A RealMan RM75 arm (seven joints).
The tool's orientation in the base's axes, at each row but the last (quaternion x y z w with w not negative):
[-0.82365 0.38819 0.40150 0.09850]
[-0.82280 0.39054 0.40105 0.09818]
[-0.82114 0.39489 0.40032 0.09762]
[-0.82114 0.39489 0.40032 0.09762]
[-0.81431 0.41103 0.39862 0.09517]
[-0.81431 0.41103 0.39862 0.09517]
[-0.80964 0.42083 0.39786 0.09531]
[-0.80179 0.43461 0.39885 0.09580]
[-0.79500 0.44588 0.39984 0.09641]
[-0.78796 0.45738 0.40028 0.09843]
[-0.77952 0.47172 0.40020 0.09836]
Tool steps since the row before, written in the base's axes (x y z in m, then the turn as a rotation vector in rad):
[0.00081 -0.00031 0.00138 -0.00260 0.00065 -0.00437]
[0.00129 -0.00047 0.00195 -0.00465 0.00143 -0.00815]
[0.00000 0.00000 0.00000 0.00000 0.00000 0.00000]
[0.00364 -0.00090 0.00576 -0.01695 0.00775 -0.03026]
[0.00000 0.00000 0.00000 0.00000 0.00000 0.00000]
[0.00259 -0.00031 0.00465 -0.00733 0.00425 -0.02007]
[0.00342 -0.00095 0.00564 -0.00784 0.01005 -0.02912]
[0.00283 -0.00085 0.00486 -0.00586 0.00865 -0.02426]
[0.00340 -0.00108 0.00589 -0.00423 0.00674 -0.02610]
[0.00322 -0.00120 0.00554 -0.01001 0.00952 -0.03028]
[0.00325 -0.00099 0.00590 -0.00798 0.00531 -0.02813]
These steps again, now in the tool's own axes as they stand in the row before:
[-0.00054 -0.00017 -0.00153 0.00188 0.00077 0.00471]
[-0.00069 -0.00032 -0.00226 0.00346 0.00115 0.00876]
[0.00000 0.00000 0.00000 0.00000 0.00000 0.00000]
[-0.00238 -0.00115 -0.00635 0.01158 0.00242 0.03351]
[0.00000 0.00000 0.00000 0.00000 0.00000 0.00000]
[-0.00231 -0.00093 -0.00472 0.00955 -0.00074 0.01956]
[-0.00238 -0.00098 -0.00615 0.01243 -0.00563 0.02871]
[-0.00213 -0.00074 -0.00522 0.01039 -0.00538 0.02368]
[-0.00261 -0.00084 -0.00632 0.01338 -0.00592 0.02303]
[-0.00238 -0.00073 -0.00602 0.01310 -0.00374 0.03037]
[-0.00282 -0.00079 -0.00615 0.01480 -0.00265 0.02563]

